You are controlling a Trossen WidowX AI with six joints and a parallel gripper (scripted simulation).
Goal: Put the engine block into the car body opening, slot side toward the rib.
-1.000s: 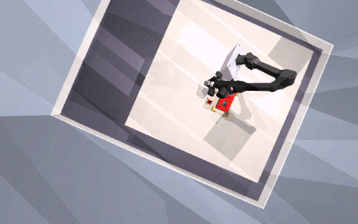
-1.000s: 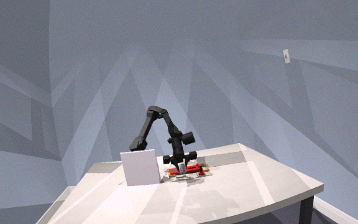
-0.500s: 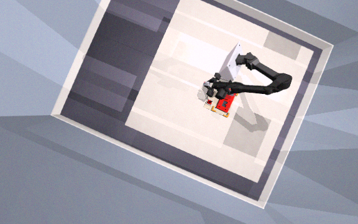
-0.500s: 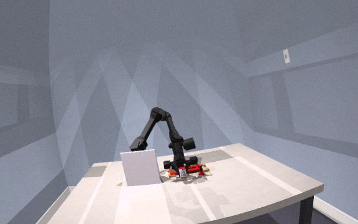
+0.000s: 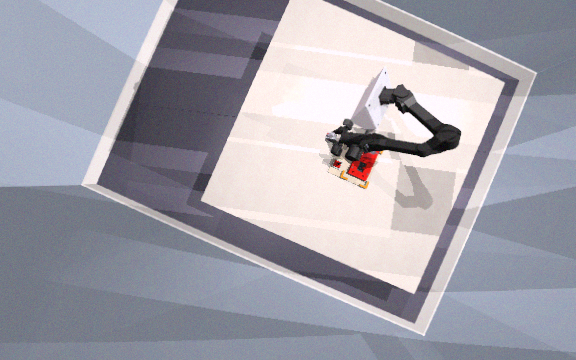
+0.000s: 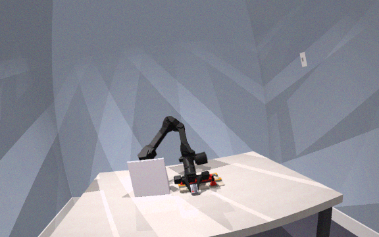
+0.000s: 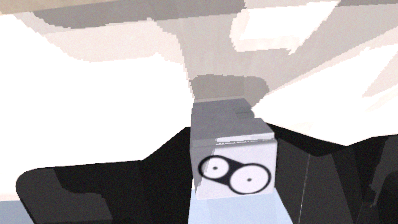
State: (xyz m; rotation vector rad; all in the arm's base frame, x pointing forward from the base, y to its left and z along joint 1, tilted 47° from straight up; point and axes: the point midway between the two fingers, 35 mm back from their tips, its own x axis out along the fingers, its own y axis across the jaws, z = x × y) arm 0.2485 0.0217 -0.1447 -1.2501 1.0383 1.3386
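Right now the engine block is 10 mm to the left of my gripper tip and 10 mm above it.
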